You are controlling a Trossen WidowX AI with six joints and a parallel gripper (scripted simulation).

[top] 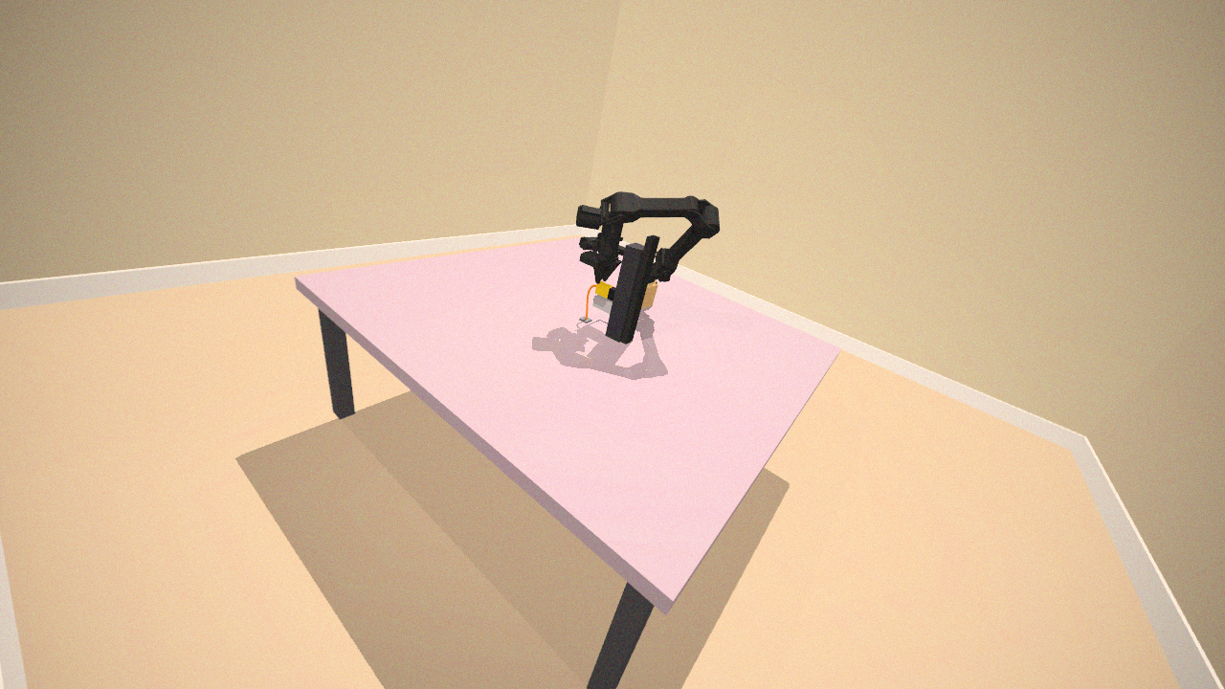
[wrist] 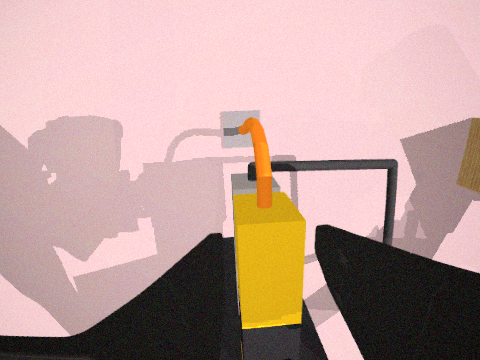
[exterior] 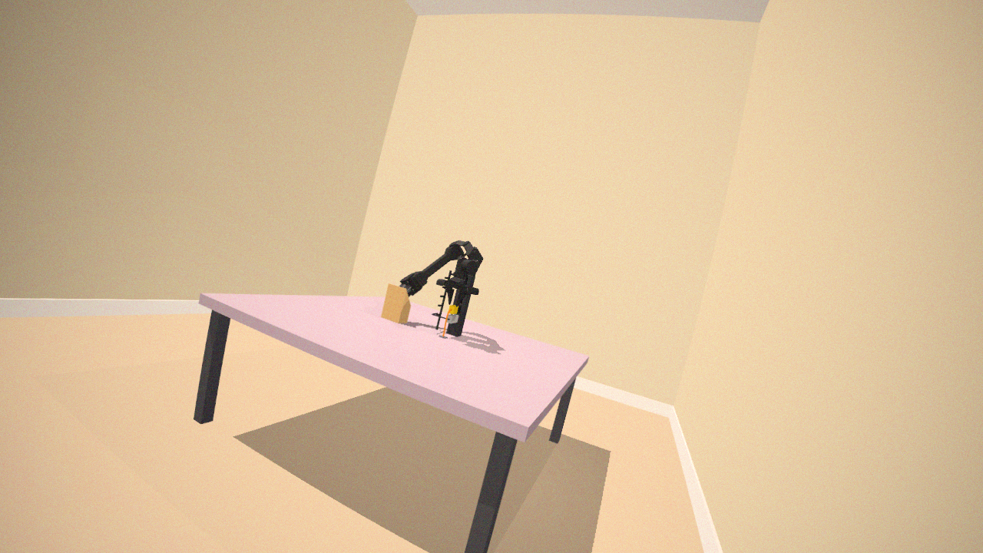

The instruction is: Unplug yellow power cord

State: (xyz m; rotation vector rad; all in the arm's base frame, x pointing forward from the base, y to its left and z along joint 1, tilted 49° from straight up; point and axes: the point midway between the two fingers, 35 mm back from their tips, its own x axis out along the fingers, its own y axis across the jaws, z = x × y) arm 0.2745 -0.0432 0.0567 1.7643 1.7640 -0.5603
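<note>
The yellow plug lies 10 mm behind my gripper tip, 30 mm to the left of it and 10 mm below it. From my gripper tip the other things lie so: black power strip 10 mm behind, 110 mm to the left; small grey anchor 30 mm to the right, 140 mm below.
</note>
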